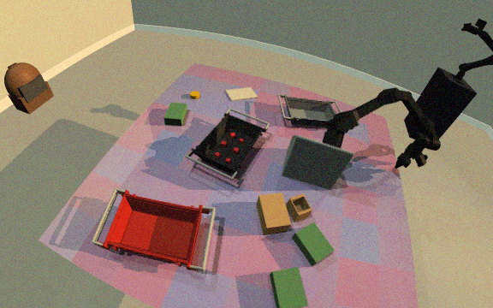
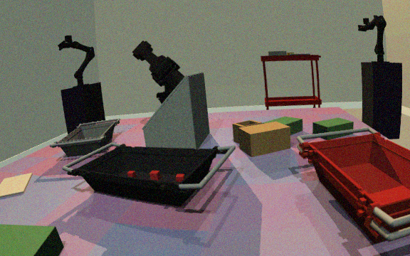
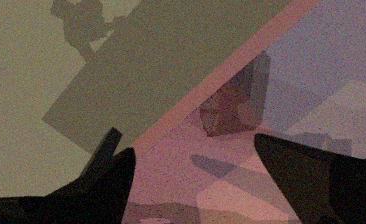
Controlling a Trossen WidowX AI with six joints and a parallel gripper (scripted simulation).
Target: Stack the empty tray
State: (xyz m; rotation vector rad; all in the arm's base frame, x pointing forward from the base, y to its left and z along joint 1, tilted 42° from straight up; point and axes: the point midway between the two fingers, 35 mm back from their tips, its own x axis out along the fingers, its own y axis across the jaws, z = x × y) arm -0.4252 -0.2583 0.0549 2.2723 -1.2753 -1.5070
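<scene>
My gripper tip is now 89 cm short of the cream tile, 16 cm to the left of it and 2 cm above it. Round my gripper tip: grey tray 51 cm ahead, 14 cm to the right, 3 cm above.
</scene>
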